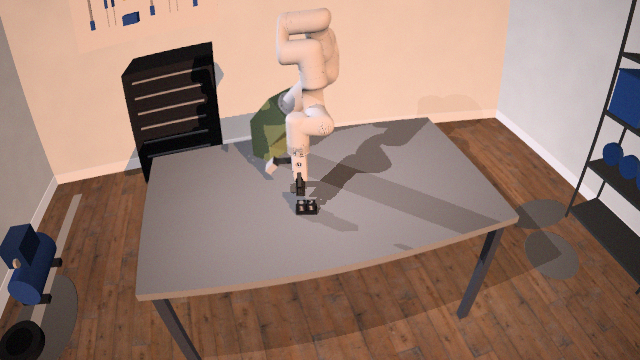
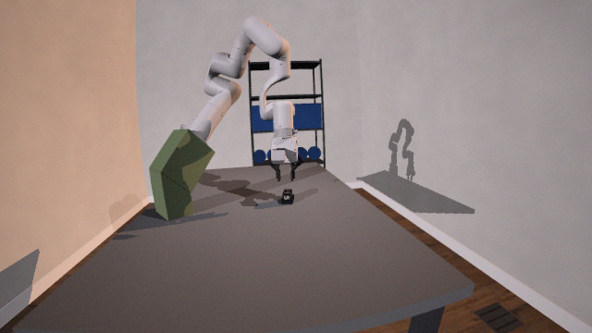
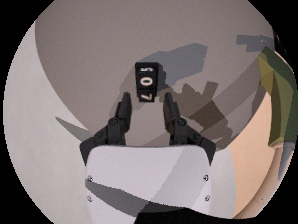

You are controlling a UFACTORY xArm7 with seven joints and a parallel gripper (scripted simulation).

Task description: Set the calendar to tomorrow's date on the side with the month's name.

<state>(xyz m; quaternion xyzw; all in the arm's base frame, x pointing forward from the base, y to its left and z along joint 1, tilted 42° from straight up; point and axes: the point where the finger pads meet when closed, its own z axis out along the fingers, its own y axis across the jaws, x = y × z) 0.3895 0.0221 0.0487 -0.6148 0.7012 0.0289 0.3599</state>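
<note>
The black calendar tray is 2 cm to the left of my hand and 10 cm below it.
</note>
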